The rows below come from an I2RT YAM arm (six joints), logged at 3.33 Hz.
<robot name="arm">
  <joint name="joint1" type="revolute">
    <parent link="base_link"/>
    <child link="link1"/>
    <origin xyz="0 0 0.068"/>
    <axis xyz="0 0 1"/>
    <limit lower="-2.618" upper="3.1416"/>
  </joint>
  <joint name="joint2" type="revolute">
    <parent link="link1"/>
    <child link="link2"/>
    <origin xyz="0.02 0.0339 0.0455"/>
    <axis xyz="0 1 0"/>
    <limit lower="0" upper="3.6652"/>
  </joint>
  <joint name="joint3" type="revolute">
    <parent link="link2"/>
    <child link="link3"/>
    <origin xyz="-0.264 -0.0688 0"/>
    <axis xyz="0 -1 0"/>
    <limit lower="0" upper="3.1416"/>
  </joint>
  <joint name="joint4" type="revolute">
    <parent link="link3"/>
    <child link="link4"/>
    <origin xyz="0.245 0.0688 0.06"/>
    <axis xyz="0 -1 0"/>
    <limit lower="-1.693" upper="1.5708"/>
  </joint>
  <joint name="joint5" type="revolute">
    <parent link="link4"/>
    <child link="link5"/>
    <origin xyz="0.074 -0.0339 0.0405"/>
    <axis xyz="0 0 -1"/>
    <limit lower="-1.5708" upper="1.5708"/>
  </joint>
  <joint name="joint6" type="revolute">
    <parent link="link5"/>
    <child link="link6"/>
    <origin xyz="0.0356 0 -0.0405"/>
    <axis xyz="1 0 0"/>
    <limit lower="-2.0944" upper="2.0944"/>
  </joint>
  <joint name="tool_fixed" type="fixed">
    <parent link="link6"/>
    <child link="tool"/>
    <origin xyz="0 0 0" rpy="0 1.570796 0"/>
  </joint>
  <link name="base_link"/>
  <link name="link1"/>
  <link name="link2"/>
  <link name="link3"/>
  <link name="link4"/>
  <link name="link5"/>
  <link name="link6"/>
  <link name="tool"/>
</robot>
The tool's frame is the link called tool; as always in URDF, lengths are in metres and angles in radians.
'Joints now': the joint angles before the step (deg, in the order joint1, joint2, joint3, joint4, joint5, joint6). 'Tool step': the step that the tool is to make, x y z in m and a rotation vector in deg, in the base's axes. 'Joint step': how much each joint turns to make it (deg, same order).
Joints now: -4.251 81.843 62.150 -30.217 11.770 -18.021
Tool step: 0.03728 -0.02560 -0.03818 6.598 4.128 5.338
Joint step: -4.940 11.454 3.455 3.583 -11.104 -4.393
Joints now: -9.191 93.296 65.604 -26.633 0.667 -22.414
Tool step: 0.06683 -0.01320 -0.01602 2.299 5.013 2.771
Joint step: -0.590 16.786 17.988 -6.557 -3.038 -2.033
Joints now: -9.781 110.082 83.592 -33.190 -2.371 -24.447
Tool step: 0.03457 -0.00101 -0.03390 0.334 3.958 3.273
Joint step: 0.546 10.470 8.219 -1.836 -1.006 -2.558
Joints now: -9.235 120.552 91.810 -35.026 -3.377 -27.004
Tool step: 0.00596 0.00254 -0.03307 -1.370 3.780 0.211
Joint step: 0.591 4.525 0.024 0.961 1.923 -0.459
